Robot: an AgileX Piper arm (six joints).
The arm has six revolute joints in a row. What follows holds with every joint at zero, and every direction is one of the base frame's. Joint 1 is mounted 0.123 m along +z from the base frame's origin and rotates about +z. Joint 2 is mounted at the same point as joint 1 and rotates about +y. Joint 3 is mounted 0.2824 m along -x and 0.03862 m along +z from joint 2 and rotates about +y. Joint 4 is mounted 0.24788 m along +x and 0.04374 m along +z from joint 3 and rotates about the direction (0.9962, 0, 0.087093). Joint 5 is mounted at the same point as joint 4 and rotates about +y. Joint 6 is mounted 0.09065 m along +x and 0.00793 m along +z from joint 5 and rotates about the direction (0.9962, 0, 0.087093). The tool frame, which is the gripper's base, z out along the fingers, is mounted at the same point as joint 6; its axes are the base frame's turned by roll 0, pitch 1.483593 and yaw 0 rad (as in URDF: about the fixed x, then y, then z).
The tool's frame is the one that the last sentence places.
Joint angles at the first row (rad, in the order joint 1, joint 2, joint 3, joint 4, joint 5, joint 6):
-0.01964, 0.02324, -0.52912, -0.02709, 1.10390, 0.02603
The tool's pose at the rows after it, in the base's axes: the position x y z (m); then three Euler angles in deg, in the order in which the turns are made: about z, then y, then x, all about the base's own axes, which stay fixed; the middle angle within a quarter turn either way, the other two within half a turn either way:
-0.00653, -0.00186, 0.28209, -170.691, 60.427, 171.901
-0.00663, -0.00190, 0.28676, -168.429, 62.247, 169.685
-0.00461, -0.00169, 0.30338, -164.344, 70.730, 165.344
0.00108, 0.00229, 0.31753, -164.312, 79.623, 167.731
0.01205, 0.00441, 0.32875, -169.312, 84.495, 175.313
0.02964, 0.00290, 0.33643, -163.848, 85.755, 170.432
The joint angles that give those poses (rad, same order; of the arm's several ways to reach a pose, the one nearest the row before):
-0.05209, 0.02322, -0.52911, -0.02705, 1.10390, 0.02600
-0.06516, 0.02321, -0.53885, -0.02902, 1.07909, 0.02602
-0.06518, 0.02322, -0.55955, -0.02687, 0.94876, 0.02600
-0.06519, 0.03382, -0.56040, 0.03641, 0.79111, 0.02599
-0.06516, 0.08050, -0.56039, 0.09247, 0.66509, 0.02604
-0.06569, 0.16080, -0.56040, 0.09994, 0.56221, 0.02592

